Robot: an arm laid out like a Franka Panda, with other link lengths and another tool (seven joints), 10 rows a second.
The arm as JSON. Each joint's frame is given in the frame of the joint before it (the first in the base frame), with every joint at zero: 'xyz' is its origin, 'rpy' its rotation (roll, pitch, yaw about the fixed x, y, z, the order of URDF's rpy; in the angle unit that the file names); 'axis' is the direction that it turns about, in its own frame. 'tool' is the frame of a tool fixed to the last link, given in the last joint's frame.
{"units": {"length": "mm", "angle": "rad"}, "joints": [
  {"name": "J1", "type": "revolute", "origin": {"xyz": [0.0, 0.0, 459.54], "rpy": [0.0, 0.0, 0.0]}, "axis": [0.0, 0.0, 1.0]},
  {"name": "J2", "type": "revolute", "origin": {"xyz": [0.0, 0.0, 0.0], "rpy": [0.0, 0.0, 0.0]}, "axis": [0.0, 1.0, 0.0]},
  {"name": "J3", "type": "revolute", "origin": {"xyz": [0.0, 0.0, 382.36], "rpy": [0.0, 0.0, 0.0]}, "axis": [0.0, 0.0, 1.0]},
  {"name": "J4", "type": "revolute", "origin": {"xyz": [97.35, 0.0, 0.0], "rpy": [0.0, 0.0, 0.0]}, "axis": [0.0, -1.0, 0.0]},
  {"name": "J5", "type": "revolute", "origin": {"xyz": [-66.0, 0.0, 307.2], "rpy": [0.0, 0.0, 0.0]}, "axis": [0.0, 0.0, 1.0]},
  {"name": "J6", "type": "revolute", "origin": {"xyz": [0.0, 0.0, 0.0], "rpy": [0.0, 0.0, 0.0]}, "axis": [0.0, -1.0, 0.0]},
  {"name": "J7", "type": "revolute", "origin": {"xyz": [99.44, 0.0, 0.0], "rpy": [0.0, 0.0, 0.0]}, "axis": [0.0, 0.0, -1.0]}
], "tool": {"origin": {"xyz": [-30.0, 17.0, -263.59], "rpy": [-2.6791, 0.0, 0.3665]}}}
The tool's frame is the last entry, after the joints.
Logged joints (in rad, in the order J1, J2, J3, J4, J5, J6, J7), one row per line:
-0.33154 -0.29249 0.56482 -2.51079 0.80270 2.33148 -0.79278
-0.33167 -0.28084 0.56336 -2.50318 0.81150 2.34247 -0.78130
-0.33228 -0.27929 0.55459 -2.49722 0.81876 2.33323 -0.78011
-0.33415 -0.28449 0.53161 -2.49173 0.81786 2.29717 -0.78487
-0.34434 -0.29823 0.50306 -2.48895 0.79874 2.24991 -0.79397
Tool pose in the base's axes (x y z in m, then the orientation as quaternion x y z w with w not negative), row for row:
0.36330 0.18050 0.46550 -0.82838 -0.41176 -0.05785 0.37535
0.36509 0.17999 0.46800 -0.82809 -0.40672 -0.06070 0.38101
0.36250 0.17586 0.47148 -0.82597 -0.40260 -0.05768 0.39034
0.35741 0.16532 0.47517 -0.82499 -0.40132 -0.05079 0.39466
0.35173 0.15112 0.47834 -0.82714 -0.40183 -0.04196 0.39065
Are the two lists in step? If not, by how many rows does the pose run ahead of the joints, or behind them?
The pose runs 1 row ahead of the joints: the pose in row i belongs to the joints in row i + 1.
